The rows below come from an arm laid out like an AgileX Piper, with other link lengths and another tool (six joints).
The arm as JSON. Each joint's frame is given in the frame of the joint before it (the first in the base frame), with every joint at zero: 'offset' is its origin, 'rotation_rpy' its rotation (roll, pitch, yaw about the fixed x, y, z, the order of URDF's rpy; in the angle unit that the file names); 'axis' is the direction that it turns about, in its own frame. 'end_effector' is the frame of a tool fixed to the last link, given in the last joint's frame.
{
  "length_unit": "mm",
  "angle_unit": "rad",
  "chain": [
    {
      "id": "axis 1",
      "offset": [
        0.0,
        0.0,
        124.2
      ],
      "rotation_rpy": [
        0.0,
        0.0,
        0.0
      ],
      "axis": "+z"
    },
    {
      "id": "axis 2",
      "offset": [
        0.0,
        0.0,
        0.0
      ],
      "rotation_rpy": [
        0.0,
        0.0,
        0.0
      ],
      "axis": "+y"
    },
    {
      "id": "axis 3",
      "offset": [
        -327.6,
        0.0,
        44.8
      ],
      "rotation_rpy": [
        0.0,
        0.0,
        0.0
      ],
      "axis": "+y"
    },
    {
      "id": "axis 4",
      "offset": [
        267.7,
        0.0,
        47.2
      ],
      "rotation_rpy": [
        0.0,
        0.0,
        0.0
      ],
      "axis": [
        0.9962,
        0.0,
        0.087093
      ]
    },
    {
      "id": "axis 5",
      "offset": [
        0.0,
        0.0,
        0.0
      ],
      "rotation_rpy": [
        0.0,
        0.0,
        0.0
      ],
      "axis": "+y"
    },
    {
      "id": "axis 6",
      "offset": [
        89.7,
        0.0,
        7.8
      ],
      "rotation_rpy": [
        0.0,
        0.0,
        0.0
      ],
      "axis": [
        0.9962,
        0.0,
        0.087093
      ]
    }
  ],
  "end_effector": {
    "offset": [
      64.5,
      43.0,
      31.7
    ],
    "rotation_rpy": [
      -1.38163,
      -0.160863,
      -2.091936
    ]
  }
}
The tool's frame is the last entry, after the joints.
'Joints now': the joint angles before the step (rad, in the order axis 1, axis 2, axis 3, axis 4, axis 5, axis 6). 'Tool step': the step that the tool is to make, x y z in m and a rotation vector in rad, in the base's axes. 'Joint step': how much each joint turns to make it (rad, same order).
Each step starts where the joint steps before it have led.
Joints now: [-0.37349, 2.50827, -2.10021, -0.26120, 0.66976, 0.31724]
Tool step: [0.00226, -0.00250, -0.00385, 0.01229, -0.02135, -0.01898]
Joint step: [-0.00270, 0.01064, 0.00005, 0.00324, -0.02281, 0.02555]
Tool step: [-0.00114, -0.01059, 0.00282, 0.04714, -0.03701, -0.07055]
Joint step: [-0.01497, 0.00003, -0.00006, 0.02333, -0.00789, 0.06146]
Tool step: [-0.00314, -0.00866, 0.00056, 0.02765, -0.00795, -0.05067]
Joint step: [-0.01127, -0.00003, -0.00213, 0.00527, 0.01180, 0.04322]
